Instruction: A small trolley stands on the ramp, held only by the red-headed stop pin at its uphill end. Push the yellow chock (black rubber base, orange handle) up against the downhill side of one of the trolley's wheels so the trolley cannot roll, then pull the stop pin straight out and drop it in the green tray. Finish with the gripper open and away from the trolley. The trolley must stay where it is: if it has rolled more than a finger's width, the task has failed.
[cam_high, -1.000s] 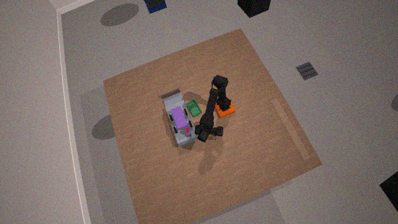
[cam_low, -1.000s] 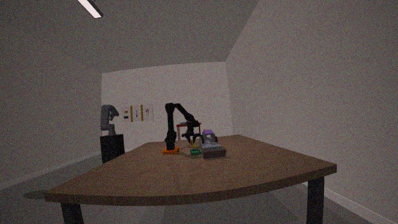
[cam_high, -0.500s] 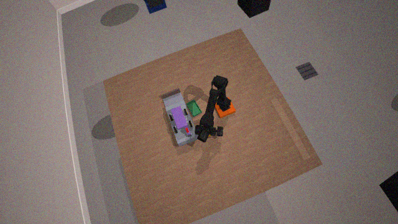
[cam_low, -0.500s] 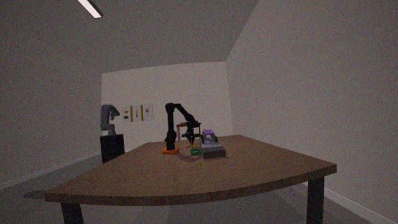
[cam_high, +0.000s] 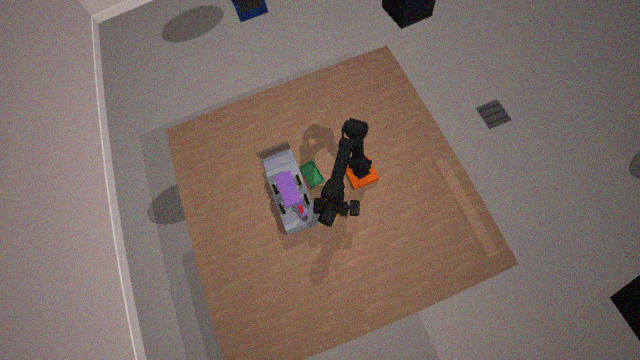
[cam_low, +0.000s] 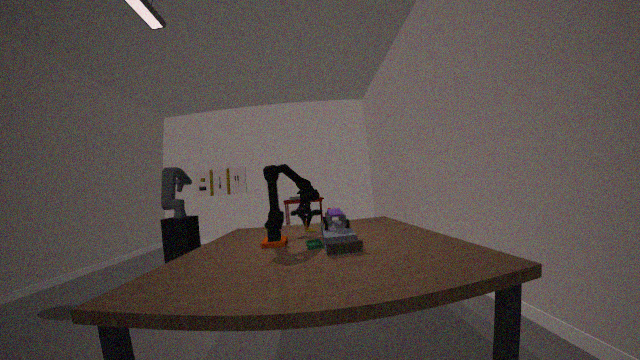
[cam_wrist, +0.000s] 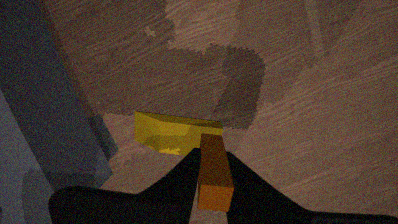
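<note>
My gripper tip is now 130 mm short of the red-headed stop pin, 70 mm below it and 50 mm to the left of it. Also, from my gripper tip: yellow chock: 20 mm ahead, 10 mm to the right, 10 mm below; purple trolley: 160 mm to the right, 140 mm ahead, 50 mm above.
</note>
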